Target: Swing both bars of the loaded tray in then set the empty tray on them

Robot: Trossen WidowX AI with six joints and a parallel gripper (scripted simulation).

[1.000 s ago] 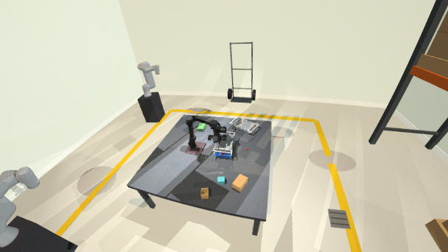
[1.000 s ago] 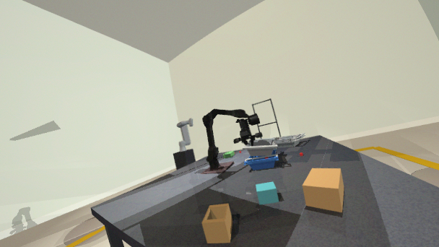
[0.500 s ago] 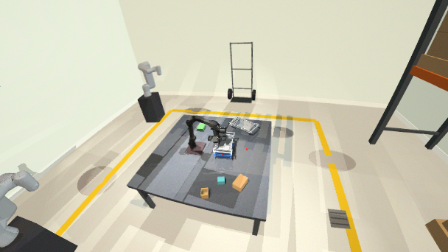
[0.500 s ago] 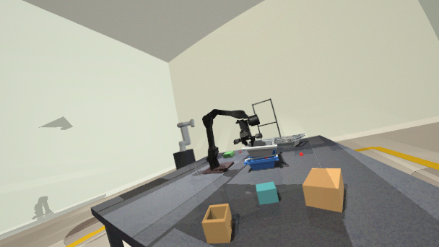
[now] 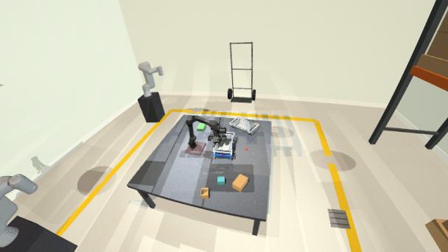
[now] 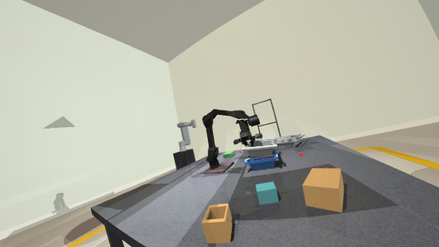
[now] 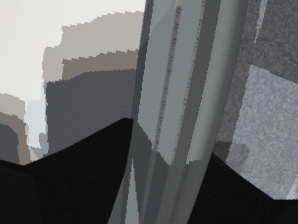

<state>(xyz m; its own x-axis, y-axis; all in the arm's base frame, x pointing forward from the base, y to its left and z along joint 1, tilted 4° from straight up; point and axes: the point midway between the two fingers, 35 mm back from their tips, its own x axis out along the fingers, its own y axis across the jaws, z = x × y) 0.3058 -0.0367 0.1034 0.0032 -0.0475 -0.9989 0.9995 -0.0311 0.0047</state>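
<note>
Right now my gripper tip is 7 cm short of the grey tray and 3 cm below it. From my gripper tip the other things lie so: red block 30 cm ahead, 8 cm below, 2 cm to the left; then orange box 42 cm to the right, 24 cm ahead, 6 cm below; then teal cube 40 cm to the right, 8 cm ahead, 6 cm below.
</note>
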